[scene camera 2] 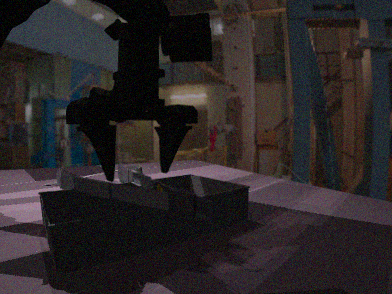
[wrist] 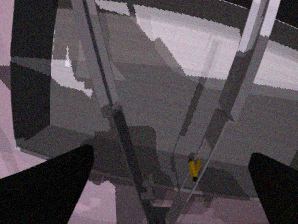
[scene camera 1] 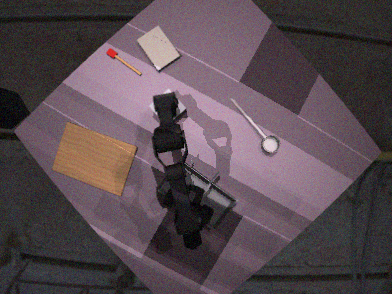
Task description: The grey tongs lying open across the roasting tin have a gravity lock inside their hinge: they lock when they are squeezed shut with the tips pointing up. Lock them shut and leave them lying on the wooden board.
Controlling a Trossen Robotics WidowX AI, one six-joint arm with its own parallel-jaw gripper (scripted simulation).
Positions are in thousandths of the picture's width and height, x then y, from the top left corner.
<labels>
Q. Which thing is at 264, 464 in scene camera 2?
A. My gripper.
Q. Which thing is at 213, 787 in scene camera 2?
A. A roasting tin.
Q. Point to a pale flat block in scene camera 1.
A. At 412, 179
</labels>
